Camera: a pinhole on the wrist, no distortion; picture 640 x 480 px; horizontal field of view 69.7 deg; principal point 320.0 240.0 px. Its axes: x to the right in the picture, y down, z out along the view. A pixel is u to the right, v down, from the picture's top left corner.
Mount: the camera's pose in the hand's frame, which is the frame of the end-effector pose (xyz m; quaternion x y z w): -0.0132 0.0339 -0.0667 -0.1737 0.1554 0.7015 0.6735
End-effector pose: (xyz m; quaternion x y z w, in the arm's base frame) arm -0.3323 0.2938 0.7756 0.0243 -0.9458 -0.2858 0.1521
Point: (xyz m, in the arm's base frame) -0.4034 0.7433 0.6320
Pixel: 349.0 239.6
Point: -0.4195 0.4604 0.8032
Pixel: 389.1 26.9
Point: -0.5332 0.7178 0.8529
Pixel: 517.0 30.0
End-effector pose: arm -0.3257 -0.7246 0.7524 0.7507 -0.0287 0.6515 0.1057
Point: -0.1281 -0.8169 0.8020
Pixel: 133.3 78.0
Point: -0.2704 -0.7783 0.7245
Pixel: 110.0 272.6
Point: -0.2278 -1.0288 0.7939
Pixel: 506.9 157.8
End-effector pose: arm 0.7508 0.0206 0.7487 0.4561 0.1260 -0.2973 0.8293
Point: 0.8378 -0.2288 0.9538
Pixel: 162.6 130.7
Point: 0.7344 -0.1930 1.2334
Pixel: 278.7 351.9
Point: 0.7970 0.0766 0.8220
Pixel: 509.0 255.1
